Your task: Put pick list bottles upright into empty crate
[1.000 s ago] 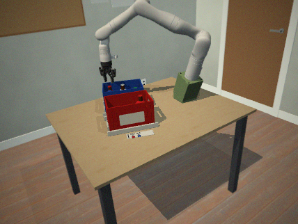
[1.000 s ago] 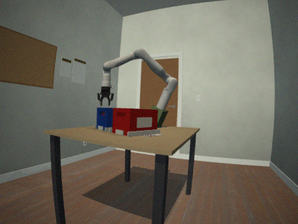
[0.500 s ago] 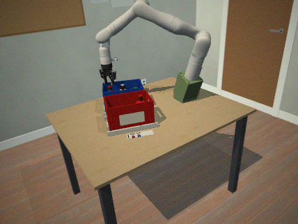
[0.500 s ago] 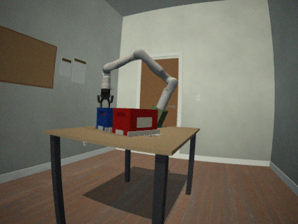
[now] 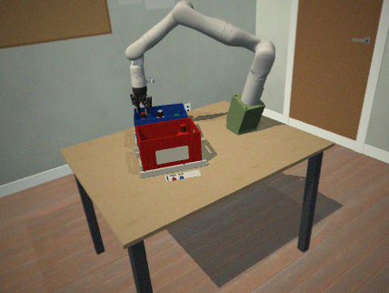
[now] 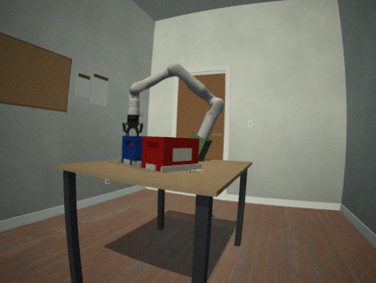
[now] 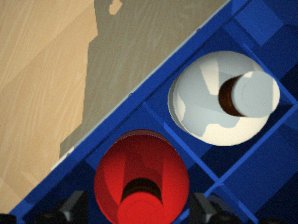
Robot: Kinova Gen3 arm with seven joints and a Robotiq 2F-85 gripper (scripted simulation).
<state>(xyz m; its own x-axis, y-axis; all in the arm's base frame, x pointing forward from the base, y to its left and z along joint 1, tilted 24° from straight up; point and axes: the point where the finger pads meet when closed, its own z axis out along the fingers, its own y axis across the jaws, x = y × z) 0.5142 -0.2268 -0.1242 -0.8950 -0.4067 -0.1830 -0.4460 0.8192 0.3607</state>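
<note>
Right now the blue-label bottle is 80 mm to the left of my hand, 80 mm below it and 30 mm ahead of it. Round my hand: blue crate 90 mm below, 70 mm to the left, 70 mm behind; then green-label bottle 140 mm to the left, 140 mm behind, 80 mm below; then white-label bottle 90 mm behind, 80 mm below, 30 mm to the left.
</note>
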